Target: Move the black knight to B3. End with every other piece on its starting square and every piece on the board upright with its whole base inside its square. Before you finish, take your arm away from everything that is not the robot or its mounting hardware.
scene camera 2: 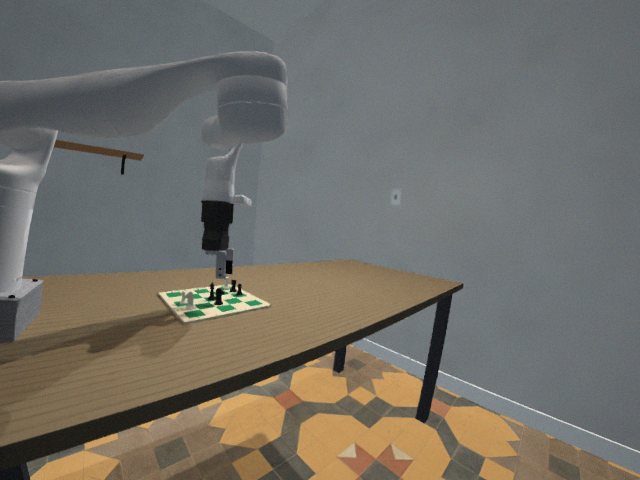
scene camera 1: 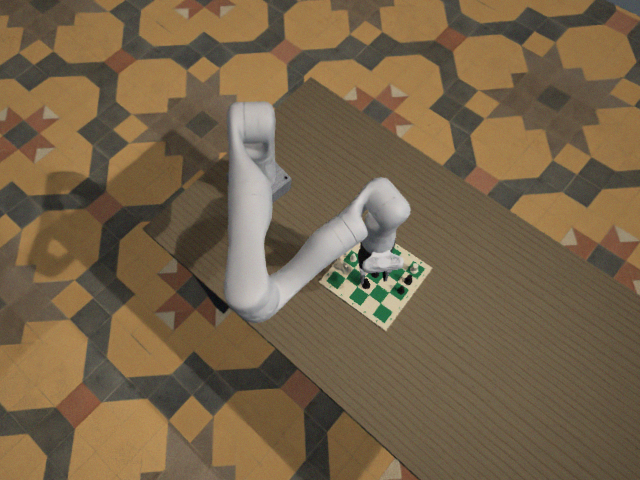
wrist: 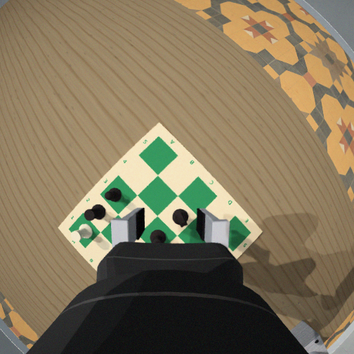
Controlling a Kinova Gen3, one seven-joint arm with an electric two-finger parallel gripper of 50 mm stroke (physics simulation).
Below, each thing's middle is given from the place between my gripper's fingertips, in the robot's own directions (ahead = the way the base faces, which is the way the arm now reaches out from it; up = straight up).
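Position of the chessboard [scene camera 1: 381,303] relative to my hand: 3 cm to the left of it, 2 cm behind it, 7 cm below it.
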